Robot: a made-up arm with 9 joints.
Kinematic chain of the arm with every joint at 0, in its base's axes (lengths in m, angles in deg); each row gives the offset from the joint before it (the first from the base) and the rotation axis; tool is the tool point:
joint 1: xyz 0 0 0.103 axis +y
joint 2: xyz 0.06 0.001 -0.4 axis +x
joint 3: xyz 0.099 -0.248 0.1 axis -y
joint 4: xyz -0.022 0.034 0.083 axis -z
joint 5: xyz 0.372 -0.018 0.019 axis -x
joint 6: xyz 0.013 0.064 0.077 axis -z
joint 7: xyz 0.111 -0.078 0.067 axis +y
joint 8: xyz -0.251 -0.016 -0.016 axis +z
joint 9: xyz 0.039 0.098 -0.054 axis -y
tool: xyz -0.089 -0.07 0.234
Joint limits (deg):
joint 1: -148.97..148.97
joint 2: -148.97..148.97
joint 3: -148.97..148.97
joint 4: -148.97..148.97
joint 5: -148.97..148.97
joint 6: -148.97..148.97
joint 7: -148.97..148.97
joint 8: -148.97..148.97
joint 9: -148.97..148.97
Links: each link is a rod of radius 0.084 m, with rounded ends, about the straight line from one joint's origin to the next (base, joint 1, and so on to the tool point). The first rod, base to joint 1, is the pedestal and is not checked.
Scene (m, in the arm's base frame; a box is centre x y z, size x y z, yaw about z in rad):
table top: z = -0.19
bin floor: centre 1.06 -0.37 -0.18 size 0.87 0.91 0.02 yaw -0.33
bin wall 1: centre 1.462 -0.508 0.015 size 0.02 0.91 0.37 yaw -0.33
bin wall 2: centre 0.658 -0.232 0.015 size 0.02 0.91 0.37 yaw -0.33
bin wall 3: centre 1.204 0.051 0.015 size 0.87 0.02 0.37 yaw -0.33
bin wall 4: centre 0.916 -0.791 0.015 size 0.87 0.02 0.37 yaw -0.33
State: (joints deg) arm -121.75 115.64 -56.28 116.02 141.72 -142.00 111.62 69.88 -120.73
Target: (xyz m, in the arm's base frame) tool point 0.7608 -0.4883 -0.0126
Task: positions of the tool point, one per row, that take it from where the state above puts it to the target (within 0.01 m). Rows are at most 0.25 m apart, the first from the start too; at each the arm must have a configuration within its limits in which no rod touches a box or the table.
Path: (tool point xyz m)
1: 0.6089 0.1243 0.6120
2: 0.5677 -0.0658 0.6208
3: 0.4927 -0.2738 0.6582
4: 0.5920 -0.3282 0.5713
5: 0.6812 -0.4016 0.4902
6: 0.7608 -0.4884 0.4246
7: 0.7881 -0.4931 0.2023
8: 0.7608 -0.4883 -0.0126

